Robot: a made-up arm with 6 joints. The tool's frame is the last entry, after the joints. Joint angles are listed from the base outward. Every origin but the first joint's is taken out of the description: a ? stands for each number. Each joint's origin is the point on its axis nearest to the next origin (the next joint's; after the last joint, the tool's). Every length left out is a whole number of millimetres.
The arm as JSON. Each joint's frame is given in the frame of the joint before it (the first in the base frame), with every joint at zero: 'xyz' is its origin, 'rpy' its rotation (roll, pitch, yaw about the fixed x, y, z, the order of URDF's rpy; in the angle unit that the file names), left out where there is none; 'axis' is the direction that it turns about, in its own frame. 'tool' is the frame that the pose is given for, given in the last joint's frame.
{
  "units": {
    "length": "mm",
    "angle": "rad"
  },
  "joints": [
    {
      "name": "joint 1",
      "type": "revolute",
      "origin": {
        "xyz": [
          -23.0,
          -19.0,
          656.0
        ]
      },
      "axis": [
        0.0,
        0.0,
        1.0
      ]
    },
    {
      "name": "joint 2",
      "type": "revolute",
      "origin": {
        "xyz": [
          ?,
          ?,
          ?
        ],
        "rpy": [
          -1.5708,
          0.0,
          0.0
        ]
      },
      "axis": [
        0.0,
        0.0,
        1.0
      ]
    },
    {
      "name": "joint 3",
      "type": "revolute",
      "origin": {
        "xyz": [
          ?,
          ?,
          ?
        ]
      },
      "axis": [
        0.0,
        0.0,
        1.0
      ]
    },
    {
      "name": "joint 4",
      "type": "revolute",
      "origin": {
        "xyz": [
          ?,
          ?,
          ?
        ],
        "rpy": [
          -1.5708,
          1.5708,
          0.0
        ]
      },
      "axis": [
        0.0,
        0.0,
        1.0
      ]
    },
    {
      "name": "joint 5",
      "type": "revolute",
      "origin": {
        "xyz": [
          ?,
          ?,
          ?
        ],
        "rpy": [
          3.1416,
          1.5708,
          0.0
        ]
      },
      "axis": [
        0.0,
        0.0,
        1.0
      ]
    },
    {
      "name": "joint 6",
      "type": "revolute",
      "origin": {
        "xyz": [
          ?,
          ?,
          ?
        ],
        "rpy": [
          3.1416,
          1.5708,
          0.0
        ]
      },
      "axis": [
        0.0,
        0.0,
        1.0
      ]
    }
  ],
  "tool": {
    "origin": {
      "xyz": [
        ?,
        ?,
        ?
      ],
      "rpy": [
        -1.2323,
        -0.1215,
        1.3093
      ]
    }
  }
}
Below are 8 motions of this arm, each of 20 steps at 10 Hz.
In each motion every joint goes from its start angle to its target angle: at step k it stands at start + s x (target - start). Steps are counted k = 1, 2, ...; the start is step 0. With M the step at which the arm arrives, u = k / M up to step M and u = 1 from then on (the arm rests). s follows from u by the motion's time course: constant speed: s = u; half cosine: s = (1 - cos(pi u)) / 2; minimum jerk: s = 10 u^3 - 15 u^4 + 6 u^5.
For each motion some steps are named. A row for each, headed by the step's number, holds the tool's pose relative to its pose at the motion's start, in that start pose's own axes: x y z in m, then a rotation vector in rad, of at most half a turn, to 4 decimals.
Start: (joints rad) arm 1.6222 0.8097 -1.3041 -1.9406 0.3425 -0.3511
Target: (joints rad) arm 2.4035 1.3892 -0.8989 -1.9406 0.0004 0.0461
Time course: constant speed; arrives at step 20
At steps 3, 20:
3: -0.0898 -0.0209 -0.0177 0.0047 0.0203 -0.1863
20: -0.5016 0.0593 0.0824 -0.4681 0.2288 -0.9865

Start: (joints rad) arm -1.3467 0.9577 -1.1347 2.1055 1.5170 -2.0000
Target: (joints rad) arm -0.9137 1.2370 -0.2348 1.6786 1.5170 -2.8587
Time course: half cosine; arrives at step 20
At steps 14, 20:
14: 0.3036 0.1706 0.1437 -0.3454 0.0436 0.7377
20: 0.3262 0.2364 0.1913 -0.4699 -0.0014 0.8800

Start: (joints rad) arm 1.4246 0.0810 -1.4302 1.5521 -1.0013 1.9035
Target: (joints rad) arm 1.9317 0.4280 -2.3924 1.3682 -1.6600 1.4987
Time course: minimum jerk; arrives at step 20
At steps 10, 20:
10: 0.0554 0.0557 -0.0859 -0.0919 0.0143 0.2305
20: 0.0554 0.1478 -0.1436 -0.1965 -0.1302 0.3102

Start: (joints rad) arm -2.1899 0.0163 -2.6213 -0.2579 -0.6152 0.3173
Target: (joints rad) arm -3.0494 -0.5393 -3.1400 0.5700 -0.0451 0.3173
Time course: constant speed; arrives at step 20
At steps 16, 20:
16: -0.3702 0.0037 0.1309 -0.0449 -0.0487 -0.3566
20: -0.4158 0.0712 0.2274 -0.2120 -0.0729 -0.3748

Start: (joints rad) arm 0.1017 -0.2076 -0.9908 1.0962 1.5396 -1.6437
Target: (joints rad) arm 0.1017 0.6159 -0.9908 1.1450 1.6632 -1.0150
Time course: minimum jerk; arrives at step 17
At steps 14, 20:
14: 0.2941 -0.1417 -0.1589 -0.3180 -1.3026 0.3697
20: 0.3091 -0.1473 -0.1594 -0.3339 -1.3571 0.3897

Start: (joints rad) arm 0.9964 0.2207 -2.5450 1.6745 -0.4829 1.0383
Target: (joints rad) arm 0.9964 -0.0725 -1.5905 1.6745 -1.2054 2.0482
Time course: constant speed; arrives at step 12
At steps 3, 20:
3: -0.0291 0.0126 -0.0080 -0.0492 -0.2363 -0.1618
20: -0.1115 0.1067 -0.0197 -0.5453 -0.6951 -0.4398

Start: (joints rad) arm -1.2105 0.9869 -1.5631 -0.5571 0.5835 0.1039
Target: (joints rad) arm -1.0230 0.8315 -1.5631 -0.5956 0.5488 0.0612
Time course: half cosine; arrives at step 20
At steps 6, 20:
6: -0.0156 0.0277 0.0030 0.0226 0.0295 -0.0547
20: -0.0635 0.1407 0.0218 0.1040 0.1397 -0.2688

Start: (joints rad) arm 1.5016 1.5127 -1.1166 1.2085 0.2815 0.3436
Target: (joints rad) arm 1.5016 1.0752 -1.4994 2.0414 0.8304 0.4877
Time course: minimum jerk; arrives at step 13
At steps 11, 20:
11: 0.0590 0.3569 0.0359 -0.9731 -0.2223 0.7938
20: 0.0617 0.3694 0.0331 -1.0032 -0.2138 0.8214

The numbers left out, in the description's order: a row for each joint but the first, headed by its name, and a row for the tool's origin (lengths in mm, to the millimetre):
joint 2: -30.0 35.0 0.0
joint 3: 72.0 -436.0 0.0
joint 4: 57.0 253.0 0.0
joint 5: -22.0 13.0 0.0
joint 6: -93.0 44.0 0.0
tool: 8.0 -23.0 0.0

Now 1 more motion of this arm.
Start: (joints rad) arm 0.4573 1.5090 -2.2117 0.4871 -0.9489 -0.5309
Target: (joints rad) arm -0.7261 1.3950 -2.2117 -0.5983 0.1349 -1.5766
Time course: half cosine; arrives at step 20
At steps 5, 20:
5: 0.0495 -0.0670 -0.0604 -0.0777 0.2556 0.0114
20: 0.3751 -0.0787 -0.6130 -0.9940 1.5425 0.5128

